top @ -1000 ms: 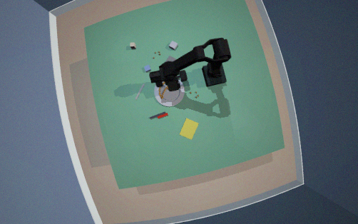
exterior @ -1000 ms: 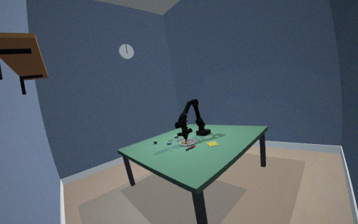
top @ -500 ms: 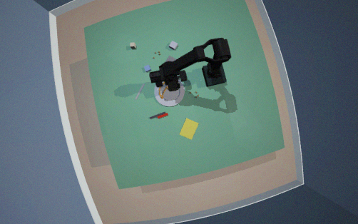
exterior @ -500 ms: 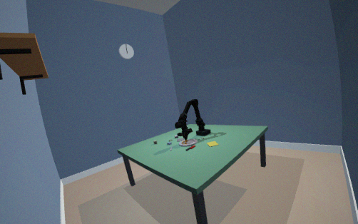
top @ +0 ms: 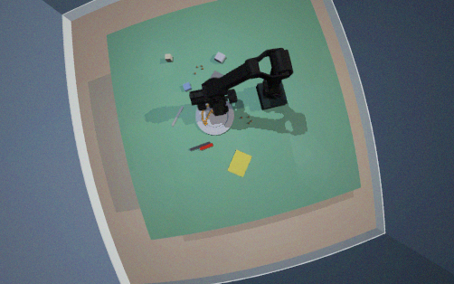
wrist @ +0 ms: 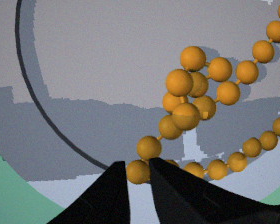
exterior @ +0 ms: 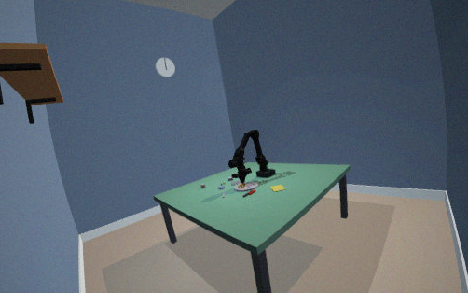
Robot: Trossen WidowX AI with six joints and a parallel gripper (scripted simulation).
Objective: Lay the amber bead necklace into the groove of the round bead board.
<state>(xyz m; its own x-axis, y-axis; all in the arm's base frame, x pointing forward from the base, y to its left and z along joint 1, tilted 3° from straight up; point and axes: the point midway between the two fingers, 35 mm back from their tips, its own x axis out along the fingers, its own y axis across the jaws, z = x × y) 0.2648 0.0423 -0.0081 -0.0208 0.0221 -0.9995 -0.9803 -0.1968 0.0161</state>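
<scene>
My gripper tip is now 6 cm to the right of the round grey bead board, 2 cm short of it and 1 cm above it. Round my gripper tip: grey rod 22 cm ahead, 5 cm to the left, 2 cm below; then blue block 16 cm ahead, 10 cm to the right, 1 cm below; then grey plate 13 cm to the right, 2 cm below.
</scene>
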